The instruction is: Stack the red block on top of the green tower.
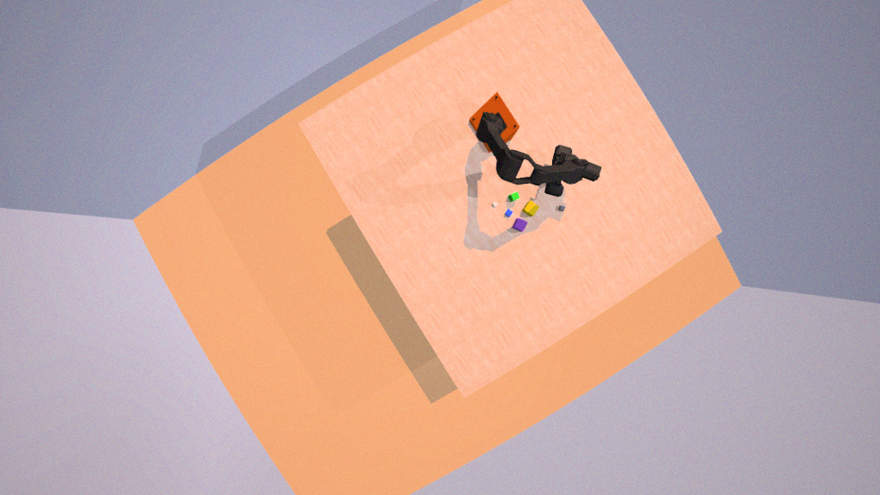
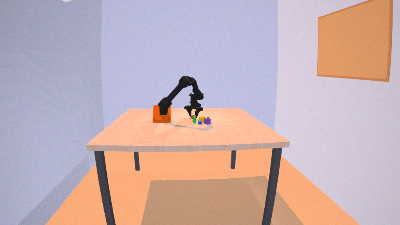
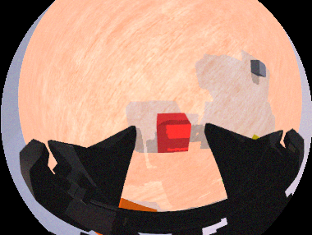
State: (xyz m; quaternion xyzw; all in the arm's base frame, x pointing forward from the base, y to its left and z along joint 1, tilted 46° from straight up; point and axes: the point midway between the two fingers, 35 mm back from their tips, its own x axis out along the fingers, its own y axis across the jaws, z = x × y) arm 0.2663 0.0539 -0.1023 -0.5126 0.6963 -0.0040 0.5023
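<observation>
My gripper tip is now 22 cm to the left of the small blue block and 4 cm short of it. Also, from my gripper tip: yellow block: 14 cm to the right, 7 cm ahead, 1 cm above; then small grey block: 13 cm ahead, 3 cm to the right; then red block: right at my gripper tip.
</observation>
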